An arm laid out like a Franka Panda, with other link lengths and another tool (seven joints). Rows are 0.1 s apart.
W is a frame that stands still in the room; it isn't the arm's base.
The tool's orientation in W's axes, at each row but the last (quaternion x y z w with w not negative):
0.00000 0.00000 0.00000 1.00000
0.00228 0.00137 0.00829 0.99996
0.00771 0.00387 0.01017 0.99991
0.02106 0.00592 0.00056 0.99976
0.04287 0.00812 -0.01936 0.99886
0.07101 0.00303 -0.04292 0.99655
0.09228 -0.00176 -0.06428 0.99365
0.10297 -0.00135 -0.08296 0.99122
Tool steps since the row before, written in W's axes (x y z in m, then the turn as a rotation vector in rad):
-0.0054 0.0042 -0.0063 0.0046 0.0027 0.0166
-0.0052 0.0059 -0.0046 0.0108 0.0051 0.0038
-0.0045 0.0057 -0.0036 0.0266 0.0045 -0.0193
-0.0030 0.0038 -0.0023 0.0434 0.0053 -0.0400
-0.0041 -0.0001 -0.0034 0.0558 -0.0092 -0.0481
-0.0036 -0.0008 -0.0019 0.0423 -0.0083 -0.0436
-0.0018 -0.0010 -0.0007 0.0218 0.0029 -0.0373
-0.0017 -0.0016 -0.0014 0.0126 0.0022 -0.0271
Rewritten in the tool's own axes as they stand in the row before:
-0.0054 0.0042 -0.0063 0.0046 0.0027 0.0166
-0.0051 0.0060 -0.0046 0.0109 0.0049 0.0038
-0.0044 0.0057 -0.0037 0.0268 0.0037 -0.0192
-0.0030 0.0037 -0.0025 0.0439 0.0036 -0.0397
-0.0040 -0.0006 -0.0034 0.0570 -0.0111 -0.0463
-0.0035 -0.0014 -0.0018 0.0434 -0.0107 -0.0420
-0.0017 -0.0013 -0.0005 0.0216 -0.0012 -0.0375
-0.0014 -0.0021 -0.0010 0.0125 -0.0013 -0.0272

